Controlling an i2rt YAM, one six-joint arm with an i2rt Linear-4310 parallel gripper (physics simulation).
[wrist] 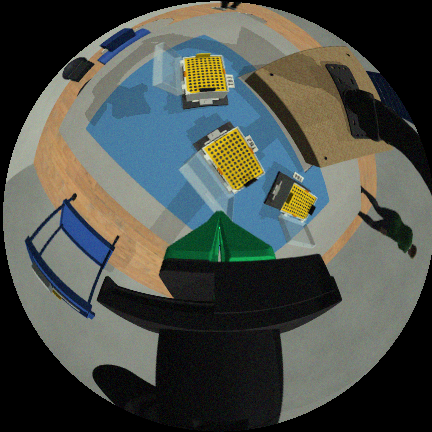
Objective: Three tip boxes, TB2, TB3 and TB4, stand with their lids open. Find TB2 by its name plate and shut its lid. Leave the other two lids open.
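Places are measured from the arm's base along level axes (x ahead, y left, z up), in metres.
Pixels of known places: gripper, fingertip midpoint: (218, 216); arm's base, link origin: (352, 100).
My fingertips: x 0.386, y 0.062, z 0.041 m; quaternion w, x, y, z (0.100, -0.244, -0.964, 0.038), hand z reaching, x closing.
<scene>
Ahead of a thing's pixels: the offset from my fingertips to its top centre. "spot": to the spot under its first point. Level surfaces: height alone.
TB2 {0.072 m back, 0.005 m left, 0.159 m down} (233, 159), a white tip box with a yellow perforated top, stands turned at the middle of the blue mat, its name plate {spot: 0.139 m back, 0.002 m left, 0.232 m down} (251, 144) at its upper right. Its clear lid {spot: 0.002 m back, 0.002 m left, 0.141 m down} (206, 179) stands open on the lower-left side. TB3 {0.118 m back, 0.210 m right, 0.159 m down} (205, 74) stands farther back with its clear lid (167, 70) open to the left. TB4 {0.193 m back, 0.195 m left, 0.159 m down} (299, 201) stands at the right with its clear lid (297, 231) open toward the lower side. My gripper (218, 216) is shut and empty, its green fingertips together just below TB2's open lid in the view; the height between them is hard to judge.
A brown board (320, 107) with a black plate and a black arm lies at the upper right. The blue mat {0.234 m down} (135, 145) lies on a grey surface with a wooden rim (112, 237). A blue frame (85, 227) stands at the left. A figure in green (398, 230) shows at the right.
</scene>
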